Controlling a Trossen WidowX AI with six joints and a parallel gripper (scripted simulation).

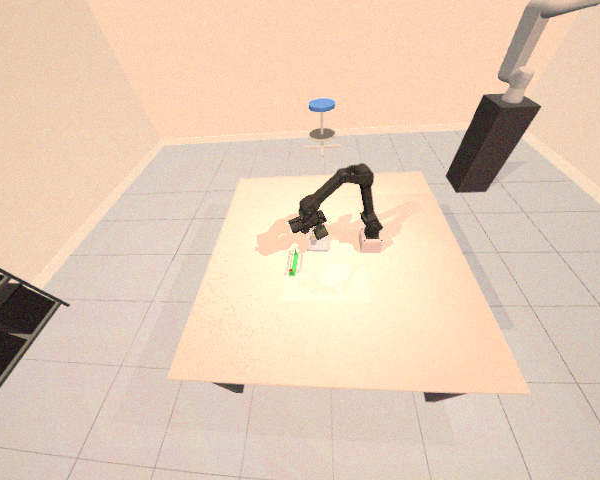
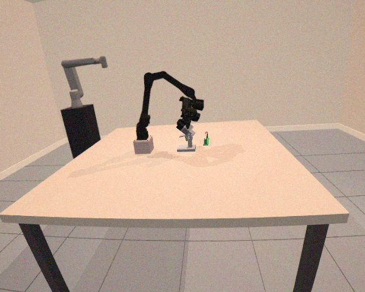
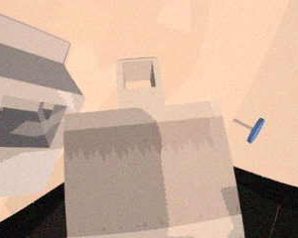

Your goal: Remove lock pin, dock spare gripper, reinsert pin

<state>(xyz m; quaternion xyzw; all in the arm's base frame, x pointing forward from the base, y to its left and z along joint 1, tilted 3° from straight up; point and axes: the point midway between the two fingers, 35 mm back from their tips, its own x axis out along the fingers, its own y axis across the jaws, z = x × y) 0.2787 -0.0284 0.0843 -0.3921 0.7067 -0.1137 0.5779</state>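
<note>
My gripper tip is 17 cm to the right of the green cradle, 12 cm short of it and 11 cm above it. From my gripper tip the other things lie so: mount (8 cm below, 5 cm to the left); spare gripper (1 cm to the left, 1 cm ahead, 1 cm above).
</note>
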